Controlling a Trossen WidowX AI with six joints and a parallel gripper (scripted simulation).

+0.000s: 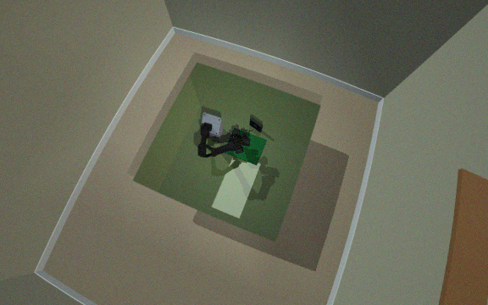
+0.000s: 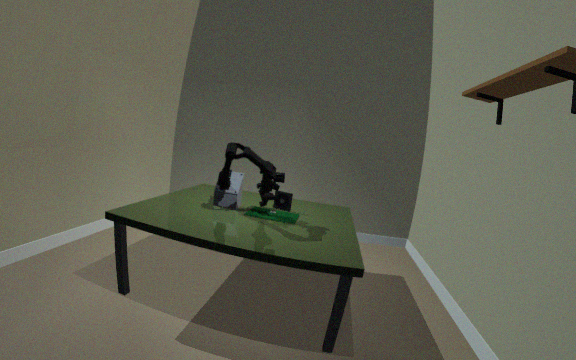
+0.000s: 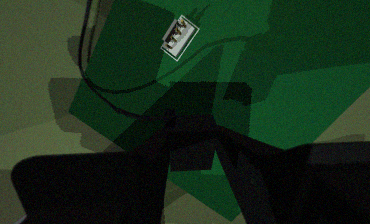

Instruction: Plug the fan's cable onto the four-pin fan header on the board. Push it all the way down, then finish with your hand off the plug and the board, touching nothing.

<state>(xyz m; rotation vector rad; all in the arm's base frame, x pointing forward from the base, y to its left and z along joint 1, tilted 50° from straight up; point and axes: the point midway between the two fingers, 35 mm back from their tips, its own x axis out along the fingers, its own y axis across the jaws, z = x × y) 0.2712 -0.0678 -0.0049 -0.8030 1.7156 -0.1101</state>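
Right now my gripper tip is 6 cm short of the four-pin header, 5 cm to the right of it and 6 cm above it. The rest, counted from my gripper tip: green board 6 cm ahead, 1 cm to the left, 8 cm below; then black fan 9 cm ahead, 19 cm to the left; then dark plug 1 cm behind.
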